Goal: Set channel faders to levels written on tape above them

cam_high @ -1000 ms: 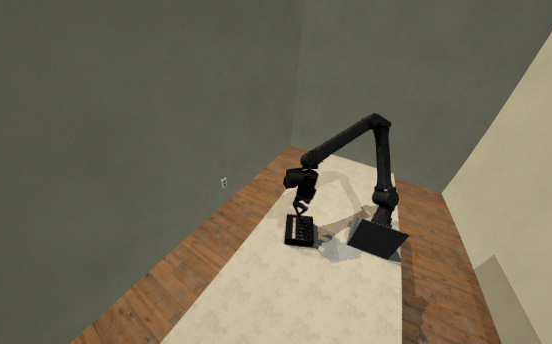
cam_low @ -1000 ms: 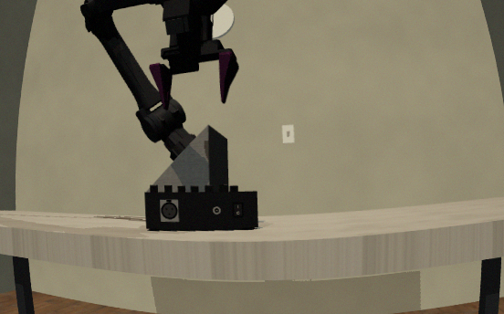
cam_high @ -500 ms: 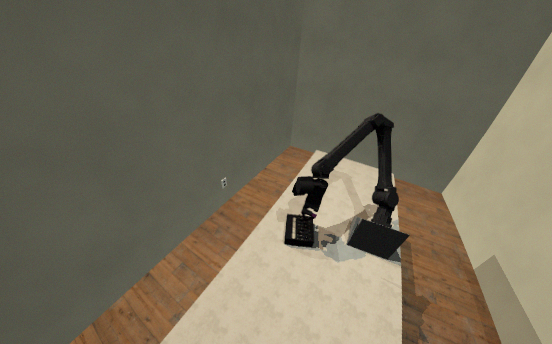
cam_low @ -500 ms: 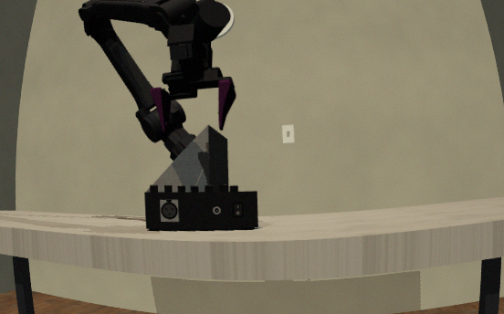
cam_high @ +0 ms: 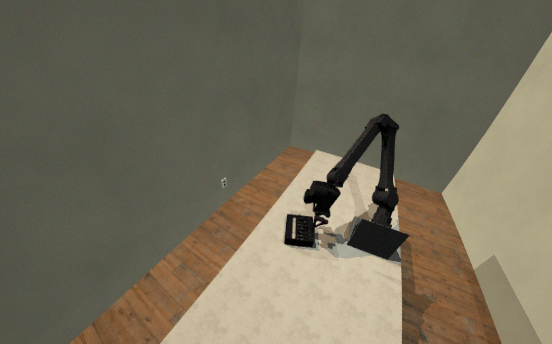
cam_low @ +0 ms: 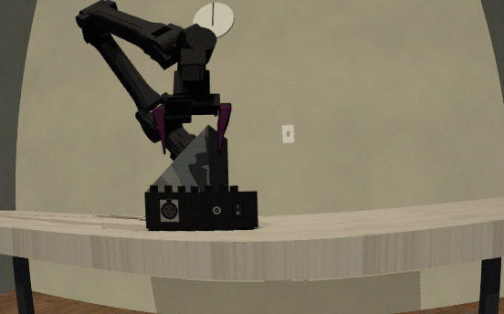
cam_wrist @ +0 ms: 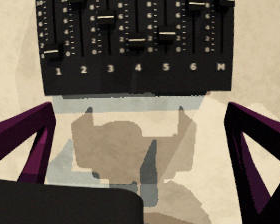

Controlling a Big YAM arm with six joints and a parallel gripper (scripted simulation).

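Right now my hand is 40 mm short of the channel 5 fader and 70 mm above it. Round my hand: channel 4 fader: 30 mm ahead, 20 mm to the left, 70 mm below; fader 3: 40 mm ahead, 40 mm to the left, 70 mm below; fader 1 cap: 70 mm to the left, 70 mm below.
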